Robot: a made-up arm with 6 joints.
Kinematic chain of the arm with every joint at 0, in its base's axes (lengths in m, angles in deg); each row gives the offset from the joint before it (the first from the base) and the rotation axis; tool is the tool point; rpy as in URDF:
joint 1: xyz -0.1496 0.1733 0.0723 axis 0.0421 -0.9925 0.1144
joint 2: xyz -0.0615 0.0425 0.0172 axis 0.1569 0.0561 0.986
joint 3: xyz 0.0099 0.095 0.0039 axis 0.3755 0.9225 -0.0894
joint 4: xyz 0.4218 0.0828 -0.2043 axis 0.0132 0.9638 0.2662
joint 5: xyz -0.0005 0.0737 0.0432 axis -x
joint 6: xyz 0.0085 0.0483 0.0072 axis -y
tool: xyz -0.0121 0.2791 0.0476 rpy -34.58 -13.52 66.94
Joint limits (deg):
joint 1: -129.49..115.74
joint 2: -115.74..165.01
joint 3: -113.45..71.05
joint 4: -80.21..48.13
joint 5: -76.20..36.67
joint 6: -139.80..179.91
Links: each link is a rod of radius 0.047 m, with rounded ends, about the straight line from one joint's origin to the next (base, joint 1, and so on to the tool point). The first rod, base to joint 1, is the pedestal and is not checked.
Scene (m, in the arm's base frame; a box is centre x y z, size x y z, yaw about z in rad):
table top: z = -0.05
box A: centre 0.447 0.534 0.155 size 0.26 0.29 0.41 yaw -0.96
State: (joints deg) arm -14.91 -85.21 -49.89 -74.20 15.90 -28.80
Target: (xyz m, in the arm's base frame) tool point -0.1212 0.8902 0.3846
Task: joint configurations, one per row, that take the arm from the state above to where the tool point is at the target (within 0.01 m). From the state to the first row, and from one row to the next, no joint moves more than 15 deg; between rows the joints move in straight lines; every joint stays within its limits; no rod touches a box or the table.
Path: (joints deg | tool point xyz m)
1: -4.48 -74.21 -56.28 -73.82 20.82 -33.34 | 0.5362 -0.0404 0.2435
2: 5.94 -63.20 -62.67 -73.44 25.74 -37.87 | 0.5333 0.1256 0.3985
3: 16.37 -52.20 -69.07 -73.06 30.66 -42.41 | 0.4524 0.2978 0.5524
4: 20.40 -38.72 -72.33 -74.85 24.24 -40.41 | 0.3668 0.5072 0.5539
5: 24.42 -25.24 -75.59 -76.64 17.82 -38.41 | 0.2299 0.6840 0.5285
6: 28.45 -11.76 -78.85 -78.42 11.41 -36.41 | 0.0601 0.8142 0.4719
7: 32.48 1.71 -82.11 -80.21 4.99 -34.41 | -0.1212 0.8902 0.3846

